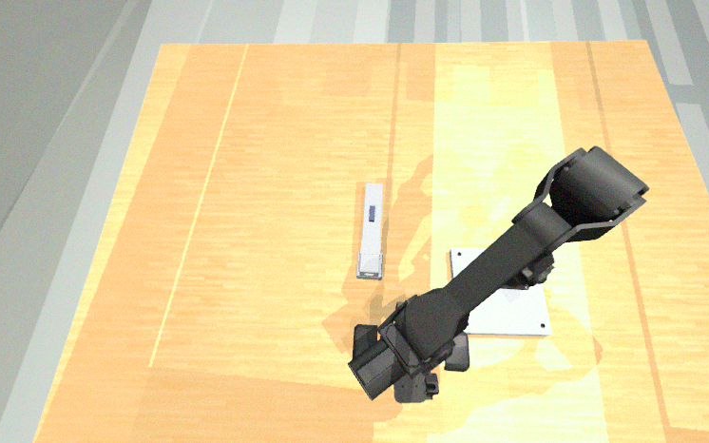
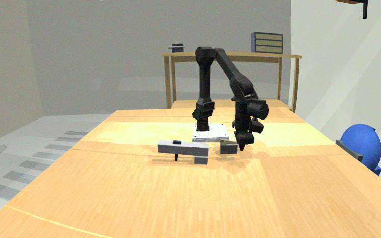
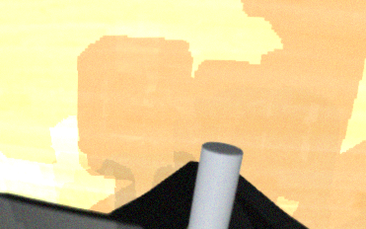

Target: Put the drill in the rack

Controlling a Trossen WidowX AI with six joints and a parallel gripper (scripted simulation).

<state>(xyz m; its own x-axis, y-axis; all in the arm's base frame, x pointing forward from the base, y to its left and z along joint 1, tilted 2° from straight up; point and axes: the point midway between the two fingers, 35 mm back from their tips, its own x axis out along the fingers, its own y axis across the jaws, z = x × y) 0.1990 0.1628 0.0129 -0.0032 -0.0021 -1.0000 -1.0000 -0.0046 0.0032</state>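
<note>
My gripper tip is 4 cm to the left of the drill and 4 cm below it. The rest, counted from my gripper tip: grey rack (5 cm to the right, 1 cm above); dark key (7 cm ahead, 25 cm to the right, 5 cm above); grey housing (7 cm ahead, 22 cm to the right, 4 cm above).
</note>
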